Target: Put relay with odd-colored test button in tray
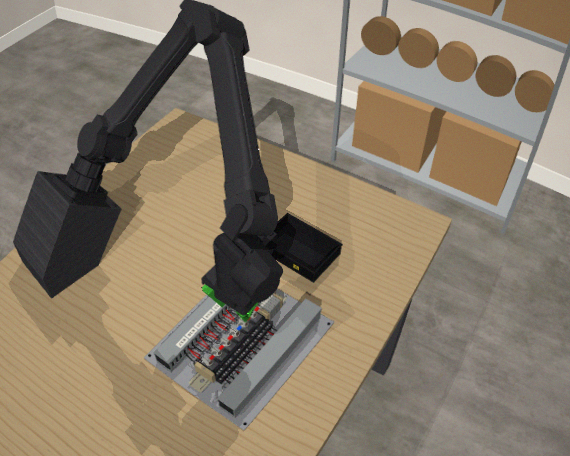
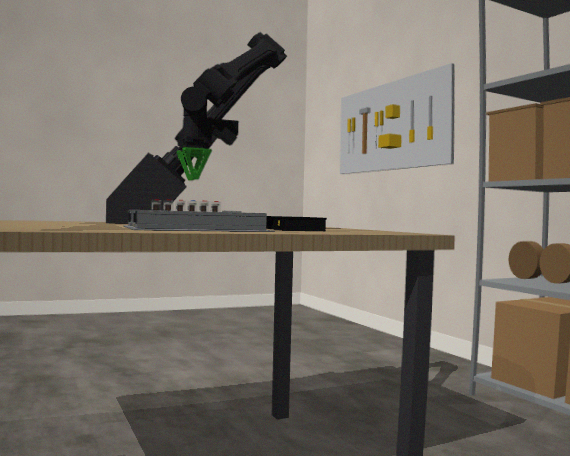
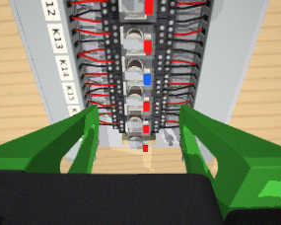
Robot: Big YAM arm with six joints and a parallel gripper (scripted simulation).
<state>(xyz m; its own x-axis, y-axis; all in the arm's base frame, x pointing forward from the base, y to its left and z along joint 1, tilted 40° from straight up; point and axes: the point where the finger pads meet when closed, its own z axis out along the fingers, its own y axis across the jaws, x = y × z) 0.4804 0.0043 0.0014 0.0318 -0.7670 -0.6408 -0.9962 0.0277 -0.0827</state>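
The grey relay is 8 cm below my hand. Also, from my hand: black tray 29 cm to the left, 11 cm below, 5 cm behind.
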